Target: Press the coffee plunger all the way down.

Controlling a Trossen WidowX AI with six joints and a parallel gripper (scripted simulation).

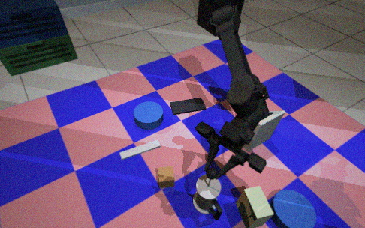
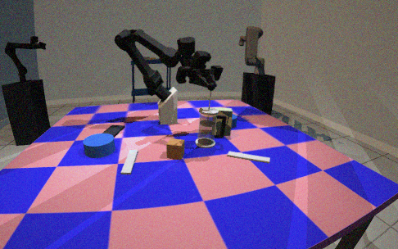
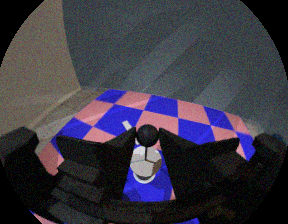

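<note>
Now: gripper tip 1 cm past the coffee press, 1 cm to the right of it and 11 cm above it. Also, from my gripper tip: pale yellow box 11 cm behind, 10 cm to the left, 17 cm below; then black slab 23 cm behind, 38 cm to the right, 22 cm below.
</note>
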